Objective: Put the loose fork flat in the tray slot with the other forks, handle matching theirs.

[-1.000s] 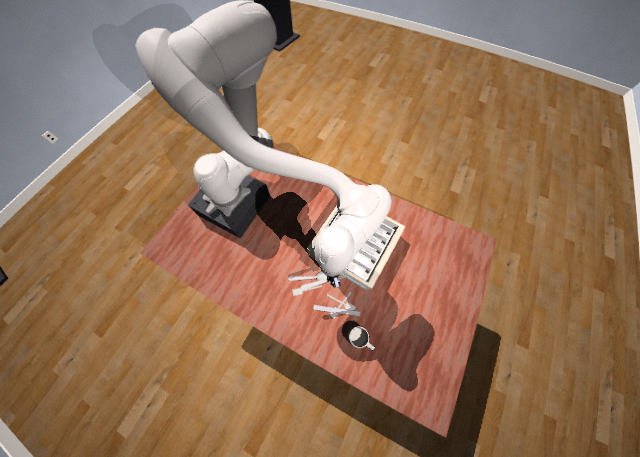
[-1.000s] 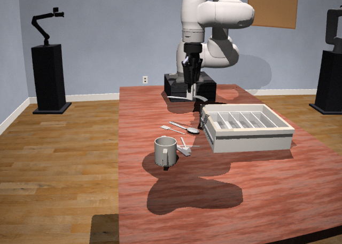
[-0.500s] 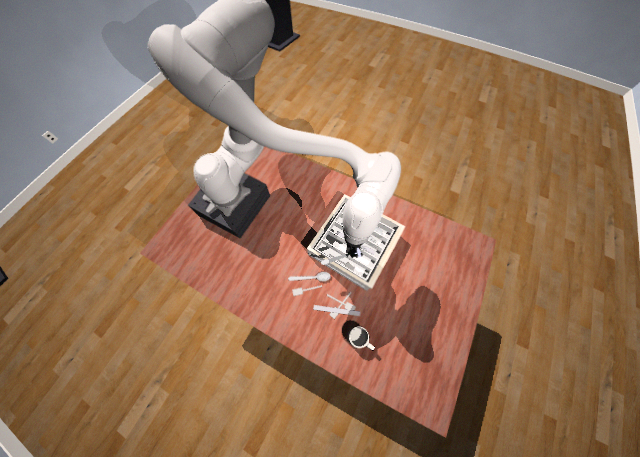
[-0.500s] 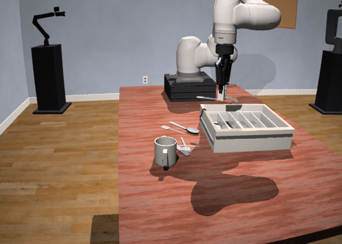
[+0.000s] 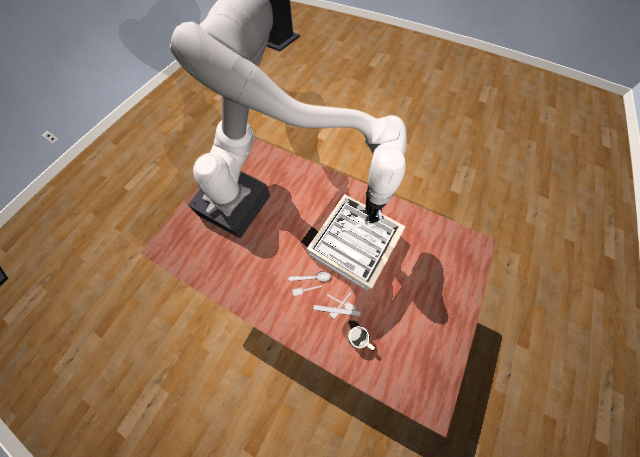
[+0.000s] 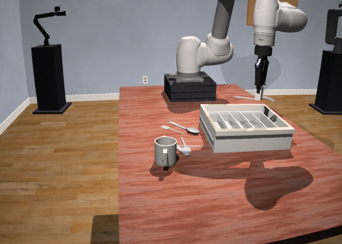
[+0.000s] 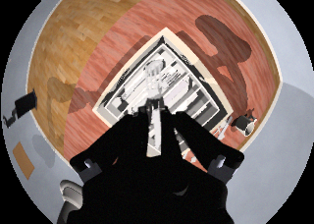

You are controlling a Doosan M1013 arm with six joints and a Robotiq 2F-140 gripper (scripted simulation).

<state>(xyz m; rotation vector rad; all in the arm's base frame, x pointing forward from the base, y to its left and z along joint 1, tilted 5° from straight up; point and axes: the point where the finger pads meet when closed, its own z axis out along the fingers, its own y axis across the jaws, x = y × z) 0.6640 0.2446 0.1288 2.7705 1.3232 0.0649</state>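
Now: the cutlery tray 2 cm behind my hand, 5 cm to the right of it and 16 cm below it. Also, from my hand: mug 22 cm ahead, 41 cm to the right, 17 cm below.
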